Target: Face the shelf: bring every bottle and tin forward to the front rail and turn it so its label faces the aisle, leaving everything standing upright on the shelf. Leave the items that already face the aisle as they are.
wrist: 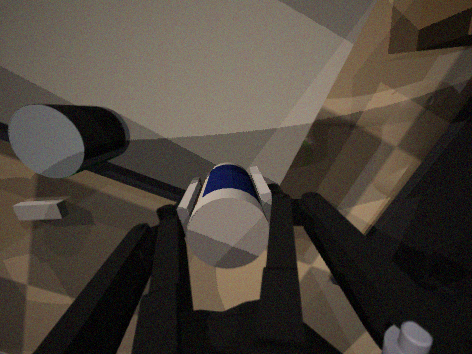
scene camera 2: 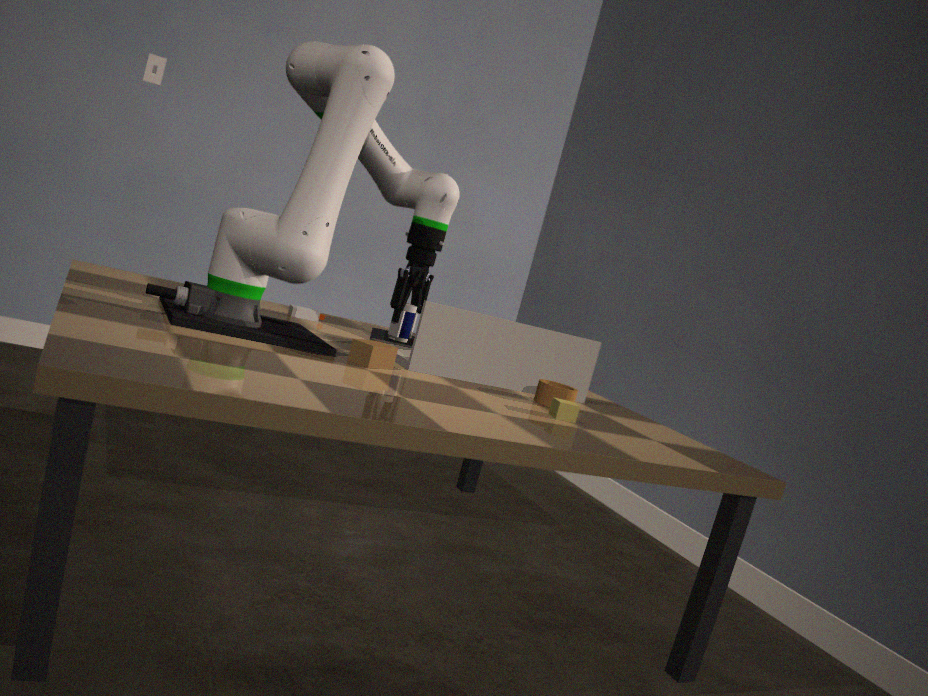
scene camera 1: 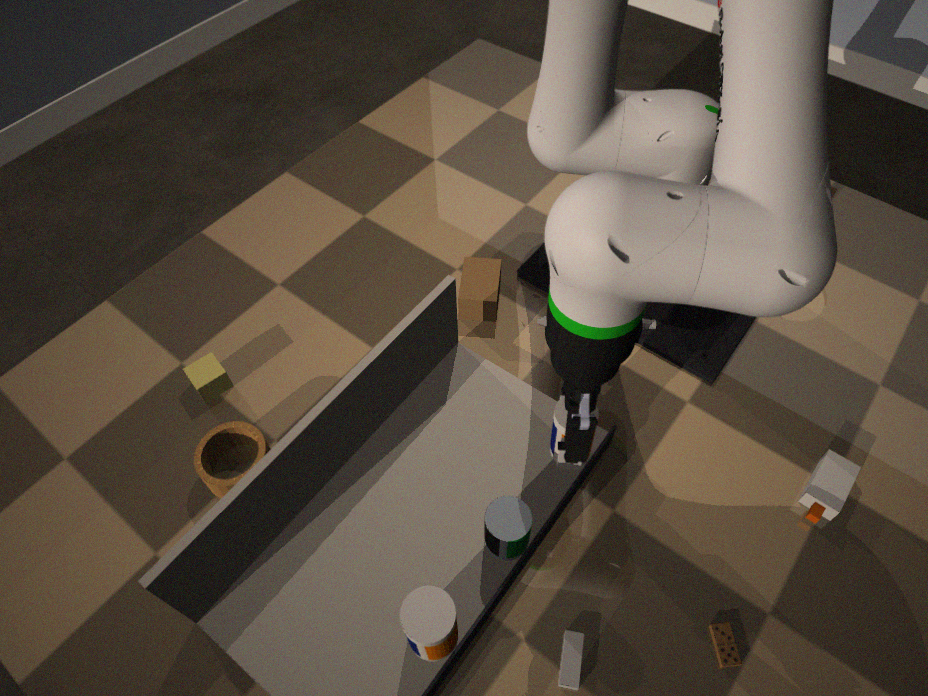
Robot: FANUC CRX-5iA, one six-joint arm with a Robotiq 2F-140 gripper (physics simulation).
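Seen in the pictures: gripper, fingertip midpoint: (scene camera 2: 399,336); arm's base at its link origin: (scene camera 2: 227,318).
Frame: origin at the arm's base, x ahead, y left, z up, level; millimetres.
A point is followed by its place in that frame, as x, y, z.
Observation:
My gripper (scene camera 1: 575,438) @(468, 94, 27) (scene camera 2: 408,310) (wrist: 227,185) @(468, 94, 27) is shut on a white tin (scene camera 1: 559,430) @(493, 88, 100) (scene camera 2: 407,323) @(470, 71, 67) (wrist: 228,230) @(468, 91, 113), held upright near the shelf's right end, close to the front rail (scene camera 1: 567,496) @(532, 130, 30). Its blue patch faces the rear wall; fingers hide much of its aisle side. Whether its base touches the shelf floor I cannot tell. A black and green tin (scene camera 1: 507,528) @(624, 98, 74) (wrist: 47,140) @(612, 90, 74) stands by the rail, green showing toward the aisle. A white tin with orange and blue (scene camera 1: 428,621) @(762, 91, 103) stands further along the rail, orange toward the aisle.
The rear wall (scene camera 1: 337,449) @(652, -143, 51) (scene camera 2: 509,352) @(646, -155, 73) rises behind. Outside the shelf are a brown block (scene camera 1: 479,288) @(310, -154, 33) (scene camera 2: 372,353) @(270, -211, 17), a yellow cube (scene camera 1: 207,374) @(661, -396, 21) (scene camera 2: 563,409) @(641, -425, 8), a round wooden pot (scene camera 2: 554,394) @(701, -302, 16), a white box (scene camera 1: 830,479) @(310, 404, 12), a white block (scene camera 1: 571,659) @(687, 230, -4) (wrist: 40,209) @(682, 224, -4) and a holed brick (scene camera 1: 724,644) @(572, 369, -8).

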